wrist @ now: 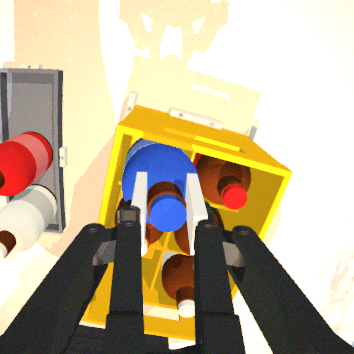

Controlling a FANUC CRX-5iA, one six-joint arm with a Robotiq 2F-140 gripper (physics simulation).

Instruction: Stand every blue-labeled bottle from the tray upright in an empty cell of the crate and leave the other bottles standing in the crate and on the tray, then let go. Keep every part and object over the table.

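Places are measured from the arm's base along level axes (x ahead, y left, z up), in centimetres.
Pixels of known places: gripper, between the fingertips: (166, 188).
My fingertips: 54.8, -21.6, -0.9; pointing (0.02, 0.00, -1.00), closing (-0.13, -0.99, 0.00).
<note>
Behind a point stands the place of what it marks, as x, y, z.
My gripper (166, 188) @(54.8, -21.6, -0.9) is shut on the neck of a blue-labeled bottle with a blue cap (160, 165) @(56.2, -21.3, -2.6). The bottle is roughly upright at the back left cell of the yellow crate (150, 120) @(58.2, -20.1, -14.0); its base is hidden, so I cannot tell whether it touches the cell floor. A brown bottle with a red cap (235, 196) @(50.0, -28.8, -8.2) stands in the cell to its right. A brown bottle with a white cap (177, 275) @(35.7, -21.4, -12.8) stands nearer the front. More brown bottles show partly behind the fingers. On the grey tray (60, 125) @(57.5, -5.2, -23.5), a red-labeled bottle (20, 162) @(54.7, -2.3, -14.1) and a white-labeled bottle (30, 215) @(46.4, -0.8, -15.1) appear at the left.
The crate's walls and thin dividers surround the held bottle closely. The tray's right wall stands to the left of the crate, with a gap between them. Shadows of the gripper and crate fall on the pale surface behind. The tray's left part is cut off by the view.
</note>
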